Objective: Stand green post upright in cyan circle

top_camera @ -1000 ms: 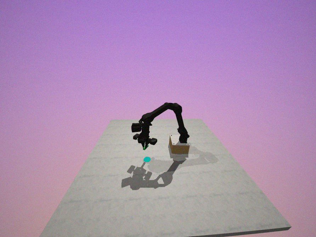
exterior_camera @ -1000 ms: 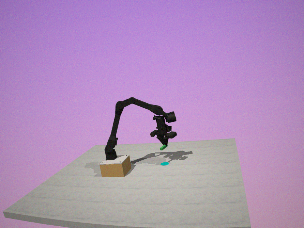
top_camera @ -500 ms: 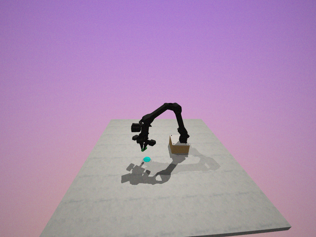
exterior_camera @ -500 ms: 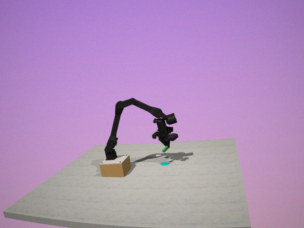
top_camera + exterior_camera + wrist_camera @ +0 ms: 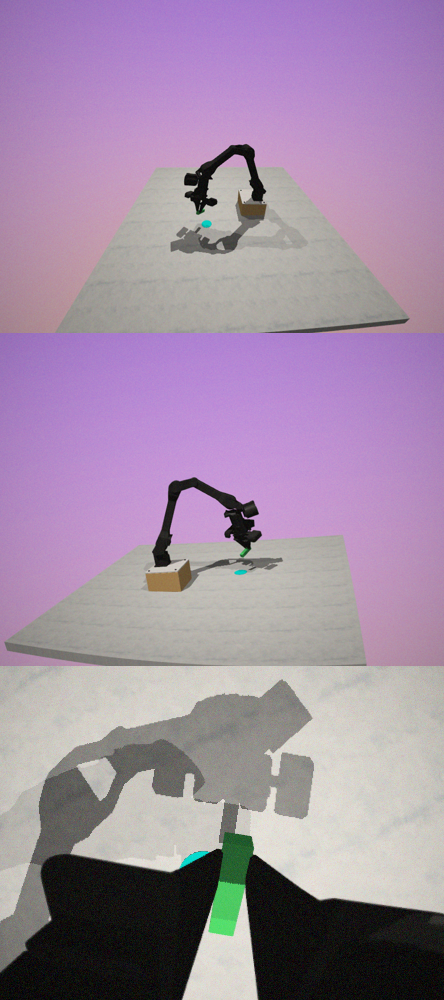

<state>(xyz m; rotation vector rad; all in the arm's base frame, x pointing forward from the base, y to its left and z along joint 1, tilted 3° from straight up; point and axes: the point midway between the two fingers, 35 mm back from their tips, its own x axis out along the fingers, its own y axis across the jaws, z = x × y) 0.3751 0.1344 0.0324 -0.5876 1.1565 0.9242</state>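
Now: gripper tip 4 cm past the cyan circle, 2 cm to the left of it and 11 cm above it. Round my gripper tip: green post 1 cm behind, 2 cm to the right, 1 cm below.
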